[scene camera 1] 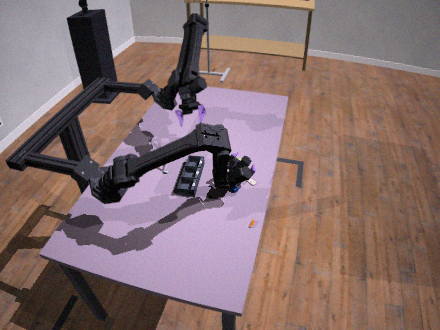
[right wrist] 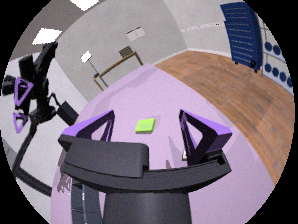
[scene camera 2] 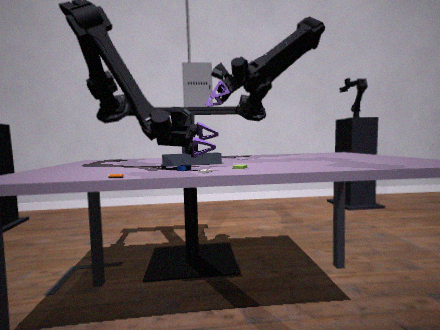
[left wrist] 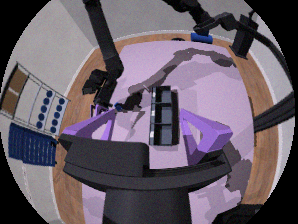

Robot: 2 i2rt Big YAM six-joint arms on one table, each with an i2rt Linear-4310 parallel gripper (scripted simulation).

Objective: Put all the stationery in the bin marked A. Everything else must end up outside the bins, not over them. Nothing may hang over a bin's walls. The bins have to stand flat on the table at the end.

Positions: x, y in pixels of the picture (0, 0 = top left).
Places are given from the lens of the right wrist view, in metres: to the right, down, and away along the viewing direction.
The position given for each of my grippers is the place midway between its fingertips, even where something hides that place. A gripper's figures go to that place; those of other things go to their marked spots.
my left gripper (right wrist: 17, 121): -0.31, 0.02, 0.06
my right gripper (right wrist: 146, 113): 0.00, 0.00, 0.13
